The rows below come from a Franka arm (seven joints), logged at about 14 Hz.
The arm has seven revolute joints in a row. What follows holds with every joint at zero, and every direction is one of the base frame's. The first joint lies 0.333 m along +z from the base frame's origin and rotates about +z. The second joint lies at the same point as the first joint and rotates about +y. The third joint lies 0.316 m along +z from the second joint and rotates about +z. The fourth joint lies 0.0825 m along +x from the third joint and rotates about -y. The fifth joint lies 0.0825 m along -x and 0.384 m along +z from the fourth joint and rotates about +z. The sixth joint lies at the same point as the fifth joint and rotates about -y. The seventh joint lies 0.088 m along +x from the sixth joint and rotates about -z. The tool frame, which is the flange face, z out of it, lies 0.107 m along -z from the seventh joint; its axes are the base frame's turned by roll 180, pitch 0 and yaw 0 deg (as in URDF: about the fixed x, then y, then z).
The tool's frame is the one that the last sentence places.
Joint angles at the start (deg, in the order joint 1, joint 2, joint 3, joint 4, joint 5, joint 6, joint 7): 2.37, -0.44, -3.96, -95.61, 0.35, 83.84, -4.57
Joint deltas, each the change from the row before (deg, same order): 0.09, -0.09, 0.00, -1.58, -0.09, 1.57, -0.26; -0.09, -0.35, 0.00, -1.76, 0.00, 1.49, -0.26; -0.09, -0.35, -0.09, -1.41, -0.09, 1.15, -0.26; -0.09, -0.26, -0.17, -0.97, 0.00, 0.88, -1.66; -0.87, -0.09, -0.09, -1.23, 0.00, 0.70, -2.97
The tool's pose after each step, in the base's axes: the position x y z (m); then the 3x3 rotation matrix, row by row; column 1 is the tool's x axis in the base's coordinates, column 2 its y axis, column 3 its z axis. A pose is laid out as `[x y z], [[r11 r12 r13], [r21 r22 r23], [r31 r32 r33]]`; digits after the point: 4 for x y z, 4 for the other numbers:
[0.5358 -0.0137 0.5650], [[0.9792 0.0559 -0.1949], [0.0591 -0.9982 0.0103], [-0.1940 -0.0216 -0.9808]]
[0.5348 -0.0146 0.5560], [[0.9793 0.0587 -0.1935], [0.0620 -0.9980 0.0109], [-0.1925 -0.0227 -0.9810]]
[0.5335 -0.0165 0.5493], [[0.9795 0.0603 -0.1920], [0.0634 -0.9979 0.0104], [-0.1910 -0.0223 -0.9813]]
[0.5325 -0.0189 0.5449], [[0.9784 0.0841 -0.1890], [0.0879 -0.9961 0.0115], [-0.1873 -0.0279 -0.9819]]
[0.5309 -0.0278 0.5367], [[0.9734 0.1178 -0.1963], [0.1231 -0.9923 0.0153], [-0.1930 -0.0390 -0.9804]]

